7 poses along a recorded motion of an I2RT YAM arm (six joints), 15 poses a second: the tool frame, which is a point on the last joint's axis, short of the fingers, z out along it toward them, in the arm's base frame.
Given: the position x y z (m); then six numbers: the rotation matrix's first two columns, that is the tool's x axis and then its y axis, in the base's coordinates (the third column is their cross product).
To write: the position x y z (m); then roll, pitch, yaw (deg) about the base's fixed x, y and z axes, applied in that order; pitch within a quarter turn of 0, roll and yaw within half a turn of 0. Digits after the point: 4 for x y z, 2 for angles.
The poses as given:
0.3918 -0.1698 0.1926 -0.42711 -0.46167 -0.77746 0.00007 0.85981 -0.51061
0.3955 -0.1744 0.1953 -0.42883 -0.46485 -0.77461 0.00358 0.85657 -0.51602
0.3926 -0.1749 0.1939 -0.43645 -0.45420 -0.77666 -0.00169 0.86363 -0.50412
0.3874 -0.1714 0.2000 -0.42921 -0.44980 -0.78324 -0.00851 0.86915 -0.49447
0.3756 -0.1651 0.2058 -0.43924 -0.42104 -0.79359 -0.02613 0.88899 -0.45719
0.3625 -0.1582 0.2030 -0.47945 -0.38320 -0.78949 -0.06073 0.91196 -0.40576
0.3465 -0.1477 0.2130 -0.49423 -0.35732 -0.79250 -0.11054 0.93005 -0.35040
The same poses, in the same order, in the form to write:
0.3918 -0.1698 0.1926 -125.72 51.03 -132.77
0.3955 -0.1744 0.1953 -125.32 50.77 -132.69
0.3926 -0.1749 0.1939 -126.84 50.96 -133.86
0.3874 -0.1714 0.2000 -127.31 51.56 -133.66
0.3756 -0.1651 0.2058 -131.29 52.52 -136.21
0.3625 -0.1582 0.2030 -138.62 52.14 -141.37
0.3465 -0.1477 0.2130 -144.93 52.42 -144.13

